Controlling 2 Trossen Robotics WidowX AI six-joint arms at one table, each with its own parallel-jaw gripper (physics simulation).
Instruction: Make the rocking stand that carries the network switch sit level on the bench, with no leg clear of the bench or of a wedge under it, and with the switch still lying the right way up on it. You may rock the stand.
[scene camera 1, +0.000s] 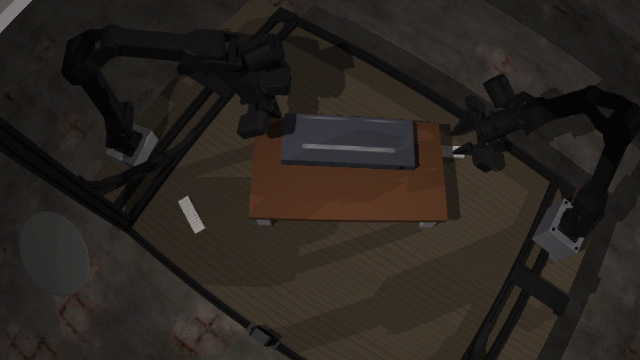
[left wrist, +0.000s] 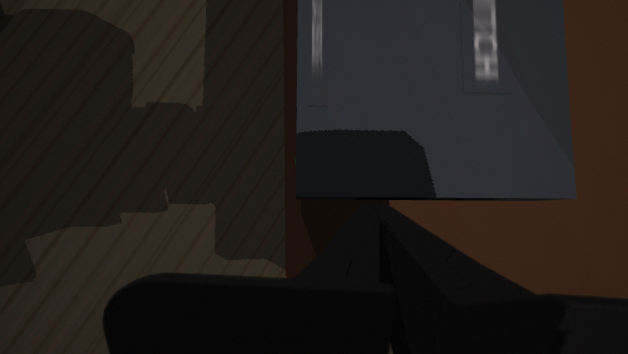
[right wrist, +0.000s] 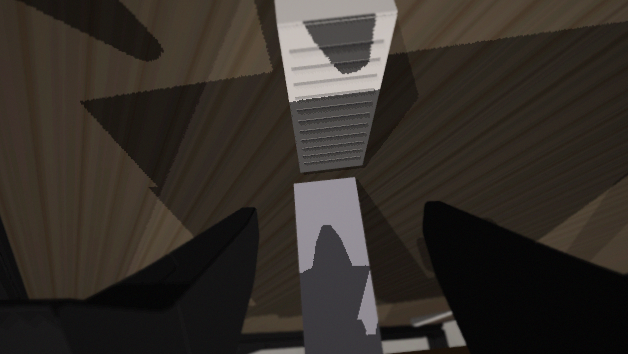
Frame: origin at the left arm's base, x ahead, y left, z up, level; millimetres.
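Where they show: left gripper, between the fingertips: (scene camera 1: 279, 116) (left wrist: 371, 217); right gripper, between the fingertips: (scene camera 1: 452, 143) (right wrist: 340, 218); left arm's base, origin of its link: (scene camera 1: 128, 142); right arm's base, origin of its link: (scene camera 1: 571, 225).
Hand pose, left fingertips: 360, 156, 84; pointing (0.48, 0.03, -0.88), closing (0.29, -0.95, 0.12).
Each offset is from my left fingertips to the top centre of the thing, as dx, dy, dz. "spot": to the spot under its first point. Level surfaces: height alone.
The stand (scene camera 1: 345, 197) (left wrist: 600, 150) has an orange-brown top and pale legs. The dark network switch @[+153, +18, -23] (scene camera 1: 350, 135) (left wrist: 380, 110) lies flat on its rear half. A ridged white wedge @[+386, +138, -141] (scene camera 1: 449, 151) (right wrist: 332, 120) lies at the stand's right edge, its thin end towards a pale leg @[spot: +333, +122, -136] (right wrist: 332, 210); a narrow gap shows between them. A second wedge @[-138, -246, -141] (scene camera 1: 191, 215) lies left of the stand. My left gripper (scene camera 1: 278, 115) (left wrist: 371, 217) is shut and empty at the switch's left end, over the stand's top. My right gripper (scene camera 1: 456, 142) (right wrist: 340, 218) is open, its fingers apart either side of the leg. Rear feet are hidden in the scene view.
Two front legs (scene camera 1: 264, 222) (scene camera 1: 427, 224) show below the stand's front edge. A black frame (scene camera 1: 400, 75) borders the wooden bench @[dz -153] (scene camera 1: 350, 280). A pale round disc (scene camera 1: 55, 253) lies outside the frame at the lower left. Arm shadows cross the bench.
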